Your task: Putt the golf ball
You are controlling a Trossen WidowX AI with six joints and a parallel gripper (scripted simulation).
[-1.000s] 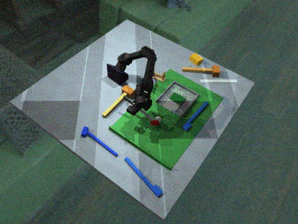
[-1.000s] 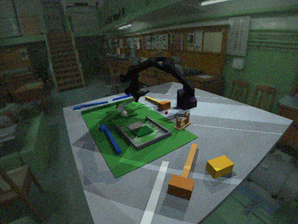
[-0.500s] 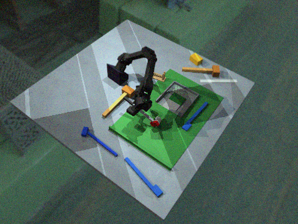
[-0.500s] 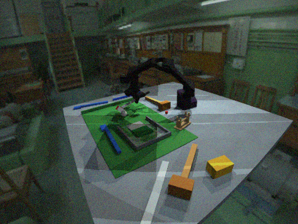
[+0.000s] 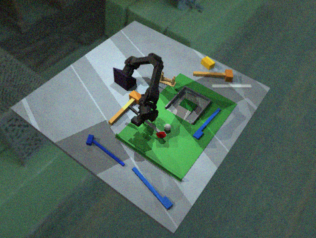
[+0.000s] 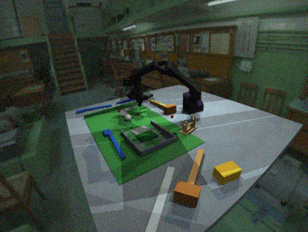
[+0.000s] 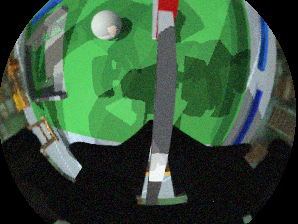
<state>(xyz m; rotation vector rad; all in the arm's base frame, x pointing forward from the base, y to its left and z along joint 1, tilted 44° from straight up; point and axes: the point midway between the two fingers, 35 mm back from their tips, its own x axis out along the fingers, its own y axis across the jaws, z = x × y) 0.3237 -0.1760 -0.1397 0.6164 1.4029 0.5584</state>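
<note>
The white golf ball lies 130 mm ahead of my gripper tip, 70 mm to the left of it and 20 mm below it. Round my gripper tip: tiny red cube 130 mm behind, 220 mm to the left, 40 mm below; green mat 160 mm ahead, 190 mm to the left, 50 mm below; red putter 30 mm ahead, 20 mm above.
</note>
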